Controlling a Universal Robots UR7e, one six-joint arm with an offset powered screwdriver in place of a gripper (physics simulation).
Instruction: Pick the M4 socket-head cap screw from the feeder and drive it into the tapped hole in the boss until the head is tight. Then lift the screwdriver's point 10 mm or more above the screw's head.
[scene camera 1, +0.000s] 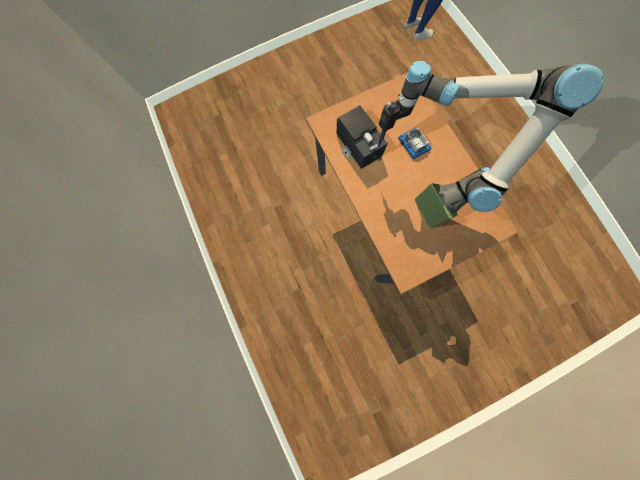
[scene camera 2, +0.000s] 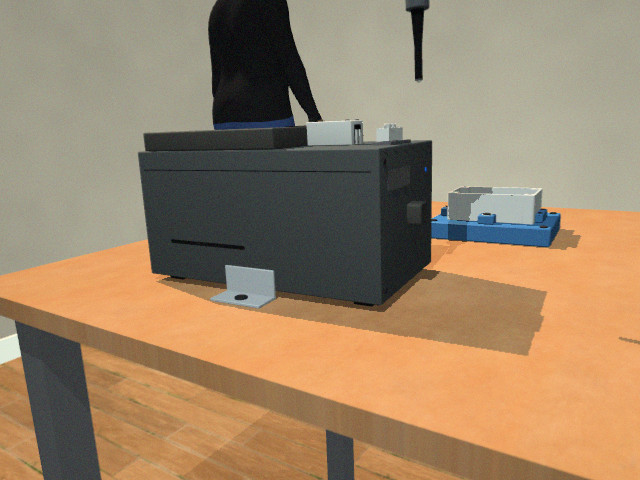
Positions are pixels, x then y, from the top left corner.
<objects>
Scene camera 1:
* dark screw feeder: 361, 151
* dark lid: 356, 121
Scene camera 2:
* dark screw feeder: 341, 235
</objects>
